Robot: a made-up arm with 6 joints.
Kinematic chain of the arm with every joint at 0, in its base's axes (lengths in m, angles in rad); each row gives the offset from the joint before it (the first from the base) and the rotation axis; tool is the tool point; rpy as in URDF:
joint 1: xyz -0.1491 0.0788 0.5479 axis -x
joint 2: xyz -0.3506 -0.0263 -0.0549 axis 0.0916 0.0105 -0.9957
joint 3: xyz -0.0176 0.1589 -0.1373 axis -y
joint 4: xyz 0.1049 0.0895 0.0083 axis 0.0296 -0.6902 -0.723
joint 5: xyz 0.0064 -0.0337 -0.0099 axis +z
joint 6: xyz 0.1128 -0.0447 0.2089 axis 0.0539 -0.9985 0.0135
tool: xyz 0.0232 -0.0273 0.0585 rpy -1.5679 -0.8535 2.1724
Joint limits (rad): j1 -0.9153..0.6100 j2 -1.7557..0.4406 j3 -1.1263..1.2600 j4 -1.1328..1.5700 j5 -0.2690..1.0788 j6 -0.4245..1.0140
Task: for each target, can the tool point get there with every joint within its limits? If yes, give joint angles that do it. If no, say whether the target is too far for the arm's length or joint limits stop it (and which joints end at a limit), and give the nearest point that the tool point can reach.
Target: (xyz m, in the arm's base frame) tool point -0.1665 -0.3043 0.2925
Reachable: no: joint limits stop it (at a limit: joint 1, joint 2, joint 3, joint 5, joint 6) | nearest point -0.1573 -0.1524 0.2762 | short by 0.153 m
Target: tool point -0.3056 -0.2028 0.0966
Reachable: no: joint limits stop it (at a limit: joint 1, joint 2, joint 3, joint 5, joint 6) | nearest point -0.1507 -0.1307 0.1086 | short by 0.171 m
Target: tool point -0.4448 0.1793 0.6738
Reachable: yes | joints -0.2020 0.1195 -0.0233 0.8277 0.3735 0.1026
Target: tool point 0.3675 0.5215 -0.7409
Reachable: no: too far | nearest point -0.1586 0.2609 0.0178 | short by 0.959 m
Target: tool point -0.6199 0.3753 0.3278
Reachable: yes | joints 0.4475 -1.1973 -0.1706 -0.4346 0.5870 0.8087
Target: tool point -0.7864 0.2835 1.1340
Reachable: no: joint limits stop it (at a limit: joint 1, joint 3, joint 4) | nearest point -0.6958 0.2504 0.9210 | short by 0.234 m
